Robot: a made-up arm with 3 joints. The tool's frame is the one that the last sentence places.
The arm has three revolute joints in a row. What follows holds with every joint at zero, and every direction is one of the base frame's. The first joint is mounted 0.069 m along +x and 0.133 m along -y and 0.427 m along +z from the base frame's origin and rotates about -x. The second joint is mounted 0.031 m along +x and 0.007 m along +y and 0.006 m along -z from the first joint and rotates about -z. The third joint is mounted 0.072 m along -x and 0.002 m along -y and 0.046 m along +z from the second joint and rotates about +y. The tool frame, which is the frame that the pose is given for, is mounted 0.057 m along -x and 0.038 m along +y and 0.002 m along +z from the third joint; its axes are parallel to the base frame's.
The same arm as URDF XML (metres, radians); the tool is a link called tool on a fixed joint. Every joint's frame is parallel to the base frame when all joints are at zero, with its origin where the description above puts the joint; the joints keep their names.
<robot name="arm">
<joint name="tool_joint" type="fixed"><parent link="link3"/><child link="tool"/><origin xyz="-0.0570 0.0380 0.0020" rpy="0.0000 0.0000 0.0000"/></joint>
<joint name="joint 3" type="continuous"><parent link="link2"/><child link="link3"/><origin xyz="-0.0720 -0.0020 0.0460" rpy="0.0000 0.0000 0.0000"/><axis xyz="0 1 0"/></joint>
<joint name="joint 2" type="continuous"><parent link="link1"/><child link="link2"/><origin xyz="0.0310 0.0070 -0.0060" rpy="0.0000 0.0000 0.0000"/><axis xyz="0 0 -1"/></joint>
<joint name="joint 1" type="continuous"><parent link="base_link"/><child link="link1"/><origin xyz="0.0690 -0.1330 0.4270" rpy="0.0000 0.0000 0.0000"/><axis xyz="-1 0 0"/></joint>
<link name="base_link"/>
<link name="link1"/>
<link name="link2"/>
<link name="link3"/>
<link name="tool"/>
</robot>

